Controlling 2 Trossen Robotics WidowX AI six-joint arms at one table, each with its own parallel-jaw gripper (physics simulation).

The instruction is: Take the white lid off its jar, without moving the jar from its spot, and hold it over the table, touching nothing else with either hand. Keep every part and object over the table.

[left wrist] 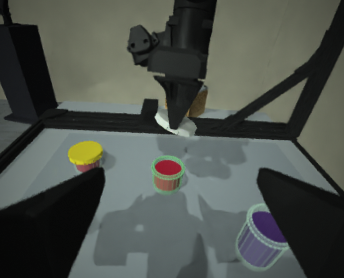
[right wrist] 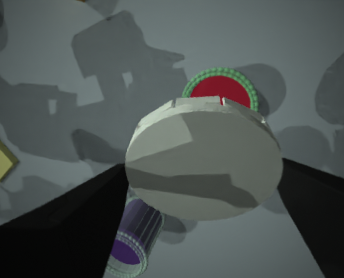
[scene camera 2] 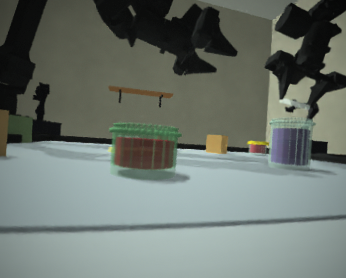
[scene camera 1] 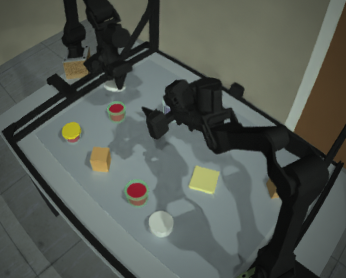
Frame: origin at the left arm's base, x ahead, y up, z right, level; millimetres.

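Seen in the pictures: left gripper, fingertip midpoint: point(left wrist: 182, 175) point(scene camera 2: 225, 63) point(scene camera 1: 154, 99); right gripper, fingertip midpoint: point(left wrist: 177, 123) point(right wrist: 200, 170) point(scene camera 2: 294, 104) point(scene camera 1: 115, 86); right arm's base, link origin: point(scene camera 1: 75, 53).
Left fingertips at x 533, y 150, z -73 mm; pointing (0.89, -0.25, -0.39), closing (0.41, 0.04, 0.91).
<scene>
A point is followed by its place in that frame.
My right gripper point(scene camera 1: 117, 82) @(x 711, y 77, z -139 mm) point(scene camera 2: 298, 104) @(x 711, y 77, z -139 mm) point(left wrist: 177, 123) @(x 711, y 77, z -139 mm) point(right wrist: 200, 170) @(x 711, y 77, z -139 mm) is shut on a white lid point(scene camera 1: 115, 87) @(x 688, y 91, z -145 mm) point(scene camera 2: 292, 104) @(x 695, y 71, z -111 mm) point(left wrist: 186, 128) @(x 695, y 82, z -118 mm) point(right wrist: 200, 145) @(x 710, y 89, z -156 mm), held tilted above the table. An open purple jar point(scene camera 1: 166, 107) @(x 629, y 1, z 4 mm) point(scene camera 2: 290, 145) @(x 630, y -27, z 58 mm) point(left wrist: 260, 242) @(x 613, y 2, z 18 mm) point(right wrist: 142, 220) @(x 652, y -20, z 2 mm) stands upright, apart from the lid. An open red jar point(scene camera 1: 116, 111) @(x 697, y -23, z -149 mm) point(left wrist: 168, 175) @(x 682, y -12, z -135 mm) point(right wrist: 222, 87) @(x 707, y -23, z -162 mm) with a green rim stands near it. Which jar the lid belongs to, I cannot tell. My left gripper point(scene camera 1: 149, 121) point(scene camera 2: 225, 61) @(x 533, y 150, z -73 mm) point(left wrist: 182, 175) @(x 533, y 150, z -73 mm) is open and empty above the table, apart from the jars.
A yellow-lidded jar point(scene camera 1: 71, 131) @(x 666, y -18, z -316 mm) point(scene camera 2: 257, 147) point(left wrist: 85, 152) @(x 670, y -18, z -311 mm), an orange block point(scene camera 1: 100, 159) @(x 515, y -8, z -253 mm) point(scene camera 2: 216, 144) @(x 533, y -37, z -224 mm), another red jar point(scene camera 1: 136, 192) @(x 380, y -21, z -189 mm), a white round object point(scene camera 1: 161, 224) @(x 269, y -29, z -162 mm) and a yellow square point(scene camera 1: 204, 179) @(x 365, y -54, z 15 mm) lie around. A black frame point(left wrist: 100, 121) @(x 820, y -46, z -403 mm) edges the table. A red jar point(scene camera 2: 145, 150) @(x 458, y -41, z 225 mm) stands foremost in scene camera 2.
</scene>
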